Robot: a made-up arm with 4 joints.
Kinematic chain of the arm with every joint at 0, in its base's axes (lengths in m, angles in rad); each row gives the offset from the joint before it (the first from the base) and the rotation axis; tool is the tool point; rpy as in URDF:
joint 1: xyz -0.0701 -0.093 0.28 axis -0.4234 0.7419 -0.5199
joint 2: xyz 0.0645 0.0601 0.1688 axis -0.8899 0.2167 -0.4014
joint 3: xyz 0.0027 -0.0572 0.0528 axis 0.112 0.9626 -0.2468
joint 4: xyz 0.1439 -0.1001 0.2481 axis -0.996 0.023 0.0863
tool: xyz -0.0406 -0.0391 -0.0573 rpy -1.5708 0 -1.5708
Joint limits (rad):
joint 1: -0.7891..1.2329
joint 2: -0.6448..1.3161
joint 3: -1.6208..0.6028
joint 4: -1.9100..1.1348
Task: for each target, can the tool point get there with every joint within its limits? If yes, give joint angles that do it. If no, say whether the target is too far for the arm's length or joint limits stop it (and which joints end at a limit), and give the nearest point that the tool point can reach.
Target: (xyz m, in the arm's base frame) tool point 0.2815 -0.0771 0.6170
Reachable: yes | joints 0.5242 0.7175 0.1375 -0.2720
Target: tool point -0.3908 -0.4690 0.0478
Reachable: no: joint limits stop it (at a limit: joint 1, joint 2, joint 3, joint 4) | nearest point -0.2163 -0.3476 0.3440 | short by 0.365 m
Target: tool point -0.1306 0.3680 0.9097
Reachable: no: too far | nearest point -0.0923 0.2053 0.7673 | short by 0.220 m
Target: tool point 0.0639 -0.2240 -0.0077
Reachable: no: joint limits stop it (at a limit: joint 1, joint 2, joint 3) | nearest point 0.2143 -0.3361 0.3329 | short by 0.389 m
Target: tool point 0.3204 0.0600 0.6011
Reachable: yes | joints 0.5434 1.1187 -0.2310 0.0925
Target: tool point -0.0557 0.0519 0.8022
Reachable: yes | joints -0.2054 1.0369 -0.6540 0.3390
